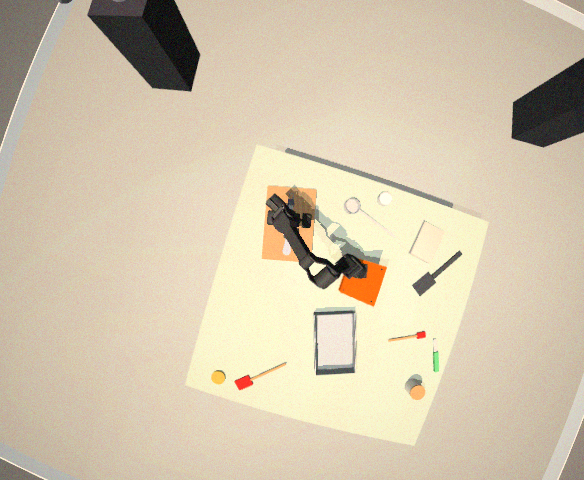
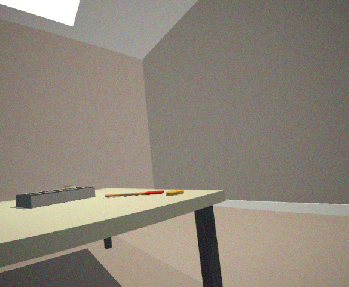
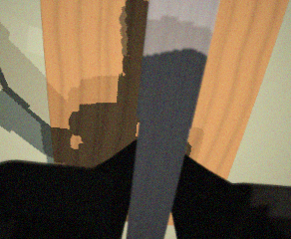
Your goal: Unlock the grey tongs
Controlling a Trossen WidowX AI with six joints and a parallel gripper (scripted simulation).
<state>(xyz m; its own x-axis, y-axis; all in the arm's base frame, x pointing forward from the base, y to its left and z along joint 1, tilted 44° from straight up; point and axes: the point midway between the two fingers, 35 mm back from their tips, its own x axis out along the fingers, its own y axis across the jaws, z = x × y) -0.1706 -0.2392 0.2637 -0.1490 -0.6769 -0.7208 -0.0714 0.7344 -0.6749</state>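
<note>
My gripper tip is 1 cm short of the wooden board and 7 cm above it. Round my gripper tip: white block: 1 cm behind, 71 cm to the left, 6 cm below; roasting tin: 55 cm ahead, 31 cm to the left, 5 cm below; white disc: 19 cm behind, 45 cm to the left, 6 cm below.
</note>
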